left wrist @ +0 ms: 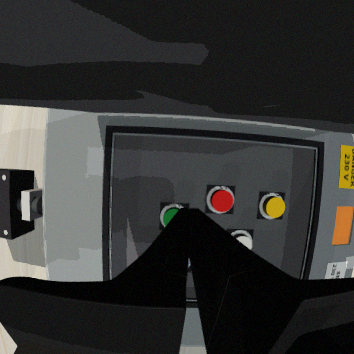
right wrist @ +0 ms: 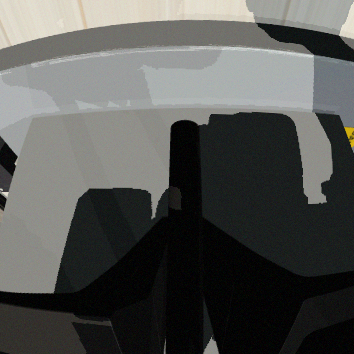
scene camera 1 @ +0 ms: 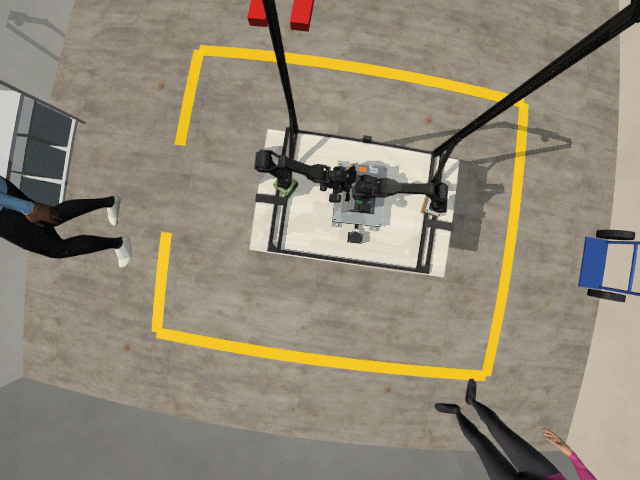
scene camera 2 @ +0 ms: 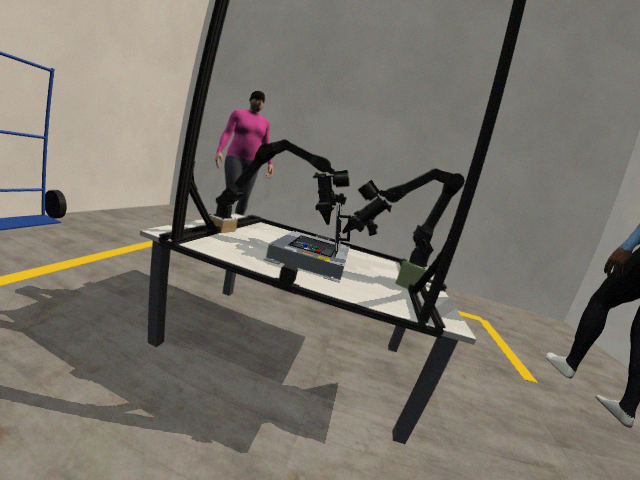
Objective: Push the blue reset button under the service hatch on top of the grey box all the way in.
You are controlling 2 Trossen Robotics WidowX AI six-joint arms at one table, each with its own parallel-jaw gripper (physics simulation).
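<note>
Both my left gripper point(left wrist: 187, 216) and my right gripper point(right wrist: 180, 224) are visible. A service hatch point(left wrist: 284, 69) is visible as well.
</note>
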